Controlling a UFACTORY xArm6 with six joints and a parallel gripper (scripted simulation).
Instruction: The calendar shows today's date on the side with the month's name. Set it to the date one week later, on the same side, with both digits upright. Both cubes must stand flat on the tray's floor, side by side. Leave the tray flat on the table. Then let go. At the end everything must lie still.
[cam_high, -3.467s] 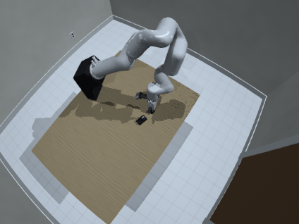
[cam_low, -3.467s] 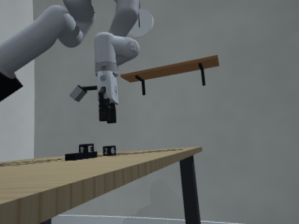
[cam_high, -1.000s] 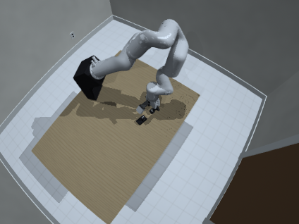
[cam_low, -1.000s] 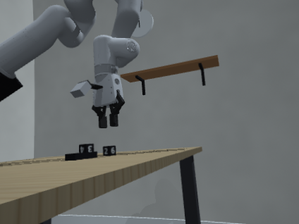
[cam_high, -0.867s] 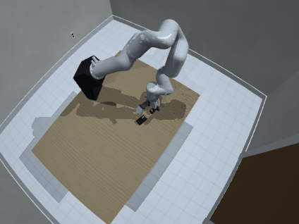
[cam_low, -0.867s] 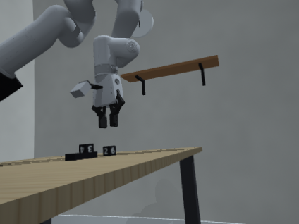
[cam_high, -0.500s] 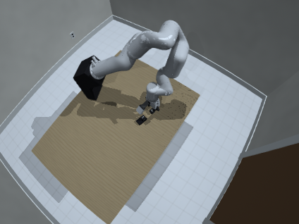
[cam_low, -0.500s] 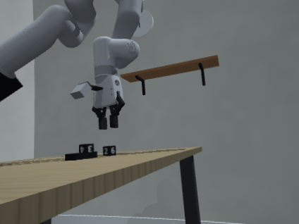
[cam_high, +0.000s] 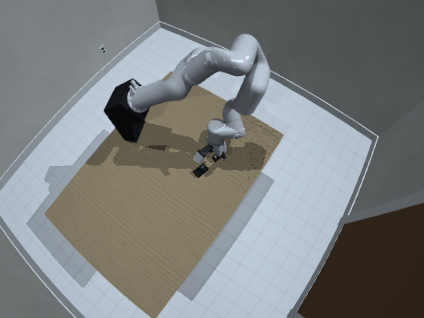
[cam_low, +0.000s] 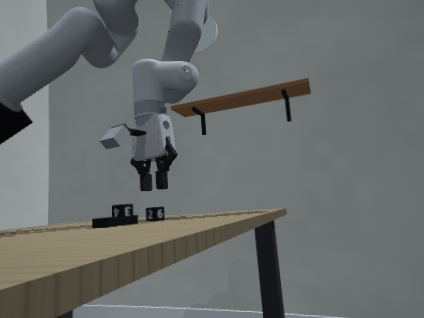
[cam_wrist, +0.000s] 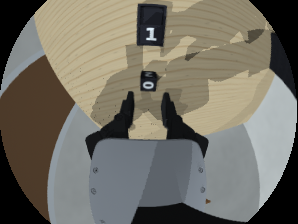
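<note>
My gripper is now 90 mm to the left of the black cube, 60 mm above it and 10 mm past it. Also, from my hand: black calendar tray (110 mm to the right, 80 mm below, 10 mm behind).
</note>
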